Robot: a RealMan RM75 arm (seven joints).
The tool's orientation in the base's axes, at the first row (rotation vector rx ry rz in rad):
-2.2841, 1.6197, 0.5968
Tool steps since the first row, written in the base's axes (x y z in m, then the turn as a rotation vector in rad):
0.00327, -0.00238, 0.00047, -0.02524, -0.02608, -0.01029
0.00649, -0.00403, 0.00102, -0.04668, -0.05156, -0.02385
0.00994, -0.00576, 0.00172, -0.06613, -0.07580, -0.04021
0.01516, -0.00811, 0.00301, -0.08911, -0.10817, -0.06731
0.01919, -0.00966, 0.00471, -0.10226, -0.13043, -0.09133
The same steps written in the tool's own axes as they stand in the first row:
0.00268, -0.00228, -0.00204, 0.01931, 0.03237, 0.00157
0.00471, -0.00476, -0.00382, 0.04078, 0.06092, 0.00562
0.00679, -0.00743, -0.00580, 0.06315, 0.08715, 0.01235
0.00962, -0.01155, -0.00888, 0.09642, 0.11929, 0.02543
0.01124, -0.01481, -0.01175, 0.12264, 0.13882, 0.03868

